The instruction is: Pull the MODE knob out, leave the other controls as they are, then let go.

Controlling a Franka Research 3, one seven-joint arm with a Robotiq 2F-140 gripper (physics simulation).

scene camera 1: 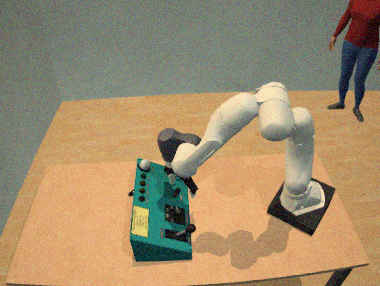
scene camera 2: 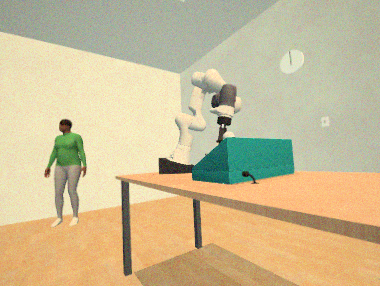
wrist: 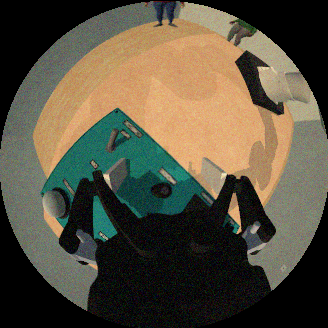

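The MODE knob (scene camera 1: 176, 192) (wrist: 161, 190) is a dark round knob on the sloping face of the teal control box (scene camera 1: 157, 247) (scene camera 2: 260, 155) (wrist: 75, 167). Its label is too blurred to read, and how far it stands out cannot be told. My gripper (scene camera 1: 183, 185) (scene camera 2: 220, 140) (wrist: 163, 165) is open and empty, pointing down over the box face. In the wrist view the knob shows between the two spread fingers, a little nearer the palm than the pale pads. No contact with the knob is visible. In scene camera 2 the box hides the knob.
A white ball knob (scene camera 1: 144, 164) (scene camera 2: 229, 134) (wrist: 54, 204), a toggle switch (wrist: 114, 140), several small dark knobs, a dark selector plate (scene camera 1: 170, 213) and a black-ended lever (scene camera 1: 190, 228) are on the box. A black bent part (scene camera 2: 250, 176) is behind it. Two people stand beyond the table.
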